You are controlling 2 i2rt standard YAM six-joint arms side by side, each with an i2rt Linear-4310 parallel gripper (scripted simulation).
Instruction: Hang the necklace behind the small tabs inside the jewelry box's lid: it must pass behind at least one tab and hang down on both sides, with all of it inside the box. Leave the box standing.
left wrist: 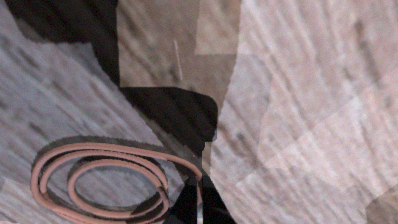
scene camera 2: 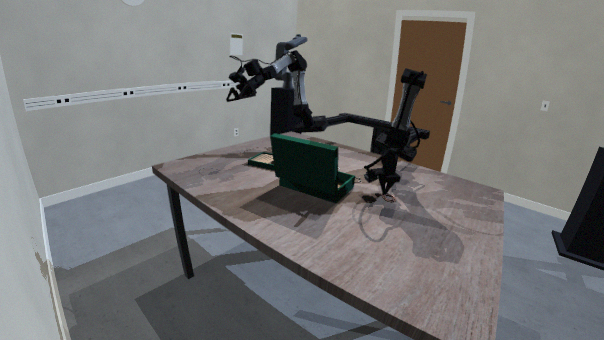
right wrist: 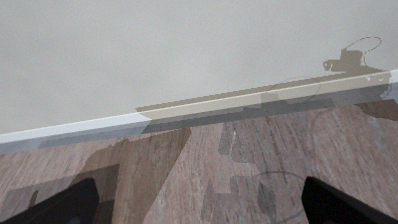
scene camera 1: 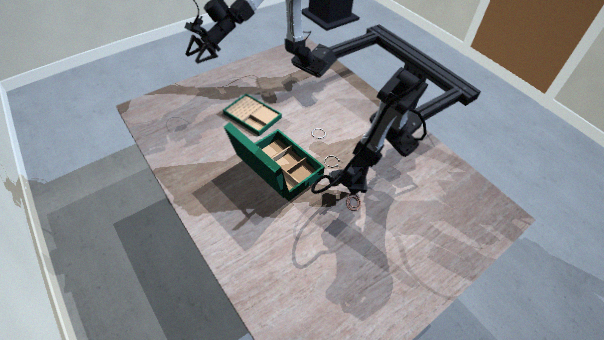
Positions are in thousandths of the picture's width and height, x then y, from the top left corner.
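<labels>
Distance of a green jewelry box (scene camera 2: 507,490): 0.98 m from the lens.
</labels>
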